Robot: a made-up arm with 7 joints.
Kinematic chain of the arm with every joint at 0, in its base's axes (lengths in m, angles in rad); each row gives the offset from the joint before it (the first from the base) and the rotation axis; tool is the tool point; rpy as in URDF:
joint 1: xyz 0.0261 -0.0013 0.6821 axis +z
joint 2: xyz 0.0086 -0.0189 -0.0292 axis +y
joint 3: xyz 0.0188 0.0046 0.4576 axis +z
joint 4: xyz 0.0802 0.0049 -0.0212 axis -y
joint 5: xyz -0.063 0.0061 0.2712 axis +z
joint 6: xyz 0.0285 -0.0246 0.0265 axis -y
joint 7: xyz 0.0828 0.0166 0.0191 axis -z
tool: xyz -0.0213 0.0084 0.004 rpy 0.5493 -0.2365 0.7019
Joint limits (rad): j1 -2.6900..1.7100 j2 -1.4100..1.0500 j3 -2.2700..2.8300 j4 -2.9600..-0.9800 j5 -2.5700..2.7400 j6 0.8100..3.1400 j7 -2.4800..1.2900
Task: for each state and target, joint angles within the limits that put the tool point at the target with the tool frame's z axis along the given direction. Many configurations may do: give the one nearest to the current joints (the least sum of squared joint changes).
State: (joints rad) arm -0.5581 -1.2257 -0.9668 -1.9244 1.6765 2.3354 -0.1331
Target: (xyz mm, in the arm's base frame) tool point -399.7 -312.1 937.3 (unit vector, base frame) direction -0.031 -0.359 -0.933
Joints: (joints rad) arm -0.2155 -1.3726 -1.0871 -1.8258 1.3856 2.0350 -0.3783
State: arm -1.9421 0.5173 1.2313 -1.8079 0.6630 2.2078 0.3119
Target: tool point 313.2 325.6 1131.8 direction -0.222 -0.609 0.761
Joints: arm -1.1188 -0.3906 1.5552 -1.6304 0.2712 2.2921 0.1885
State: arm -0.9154 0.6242 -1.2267 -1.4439 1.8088 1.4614 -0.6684
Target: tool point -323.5 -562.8 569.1 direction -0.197 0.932 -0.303
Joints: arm -1.6932 1.0500 -0.6698 -1.6371 2.2463 1.7380 -0.1268
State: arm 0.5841 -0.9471 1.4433 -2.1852 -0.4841 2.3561 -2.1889
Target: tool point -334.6 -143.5 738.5 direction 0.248 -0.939 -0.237
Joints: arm 1.3813 -0.8691 1.7185 -2.6115 -0.8903 2.6189 -2.3661
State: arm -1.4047 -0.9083 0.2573 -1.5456 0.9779 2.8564 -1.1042
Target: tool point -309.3 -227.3 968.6 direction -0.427 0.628 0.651
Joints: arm -2.0785 -0.0088 -0.3666 -2.1763 0.9745 2.6080 -1.2144
